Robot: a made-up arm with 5 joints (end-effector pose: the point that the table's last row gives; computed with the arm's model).
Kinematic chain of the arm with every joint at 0, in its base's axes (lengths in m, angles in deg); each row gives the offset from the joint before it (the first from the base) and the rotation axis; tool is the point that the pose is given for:
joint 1: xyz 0 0 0.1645 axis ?
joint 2: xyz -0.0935 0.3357 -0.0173 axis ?
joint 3: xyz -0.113 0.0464 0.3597 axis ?
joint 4: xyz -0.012 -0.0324 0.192 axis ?
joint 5: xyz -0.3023 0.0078 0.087 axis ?
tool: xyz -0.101 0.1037 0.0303
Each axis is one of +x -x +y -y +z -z.
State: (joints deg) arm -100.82 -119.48 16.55 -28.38 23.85
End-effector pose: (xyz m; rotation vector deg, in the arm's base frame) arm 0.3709 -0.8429 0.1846 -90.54 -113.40 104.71
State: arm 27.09 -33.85 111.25 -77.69 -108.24
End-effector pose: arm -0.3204 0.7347 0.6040 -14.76 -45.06 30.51
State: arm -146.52 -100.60 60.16 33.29 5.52
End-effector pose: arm 0.0101 -0.9518 0.2356 -91.42 -132.44 77.69
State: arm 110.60 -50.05 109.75 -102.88 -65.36
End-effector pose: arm -0.8760 -0.0932 0.5284 44.09 -41.41 73.80
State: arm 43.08 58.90 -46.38 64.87 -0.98
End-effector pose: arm -0.6779 -0.4104 -0.0112 -48.25 -102.06 35.56
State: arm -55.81 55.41 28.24 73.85 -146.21
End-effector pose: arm -0.0332 1.0385 0.2671 -17.55 55.76 26.93
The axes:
joint 1: +z
joint 2: -y
joint 3: -z
joint 4: -x
joint 5: -z

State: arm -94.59 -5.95 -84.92 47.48 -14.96
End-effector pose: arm -0.0215 0.2964 0.7418 -40.51 9.35 5.27
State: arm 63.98 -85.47 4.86 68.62 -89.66
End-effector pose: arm -0.1754 0.6904 0.7258 47.43 -105.06 -104.31
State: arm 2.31 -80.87 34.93 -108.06 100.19
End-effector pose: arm 0.4253 0.3703 0.6082 -26.67 -81.67 145.63
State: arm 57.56 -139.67 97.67 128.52 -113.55
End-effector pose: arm -0.4951 0.5808 -0.3402 30.11 -95.34 70.04
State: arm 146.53 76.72 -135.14 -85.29 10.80
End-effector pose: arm 0.4755 -0.5571 0.5627 50.97 22.00 -118.88
